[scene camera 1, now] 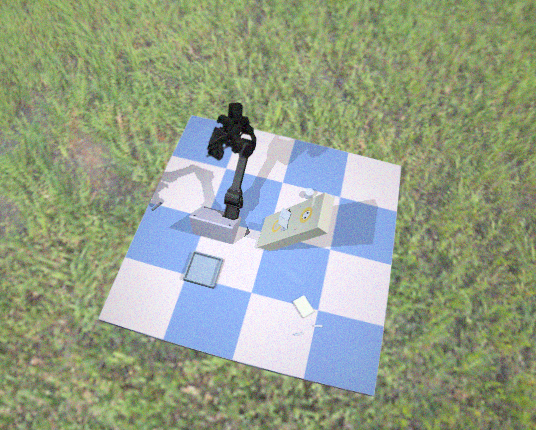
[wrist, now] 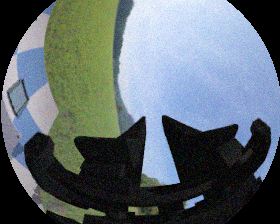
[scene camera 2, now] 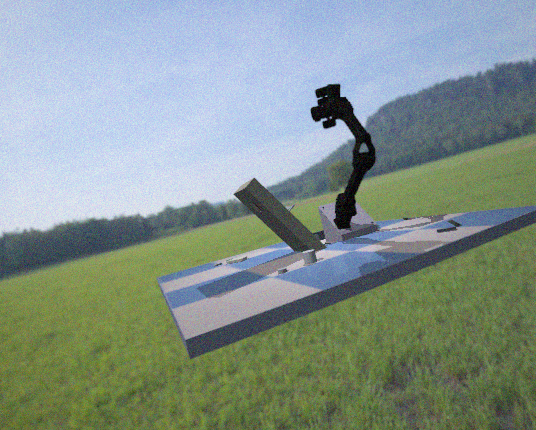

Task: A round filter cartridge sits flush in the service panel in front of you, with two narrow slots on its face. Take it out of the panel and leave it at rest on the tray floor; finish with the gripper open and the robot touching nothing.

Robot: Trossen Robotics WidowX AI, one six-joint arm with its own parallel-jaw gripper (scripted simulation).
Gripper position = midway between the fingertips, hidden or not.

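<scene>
A tray (scene camera 1: 202, 269) is visible along with a service panel (scene camera 1: 317, 224), and the panel can be seen in scene camera 2 (scene camera 2: 252, 194) too. The gripper (scene camera 1: 208, 146) is visible as well, and it appears again in the wrist view (wrist: 153, 118).
</scene>
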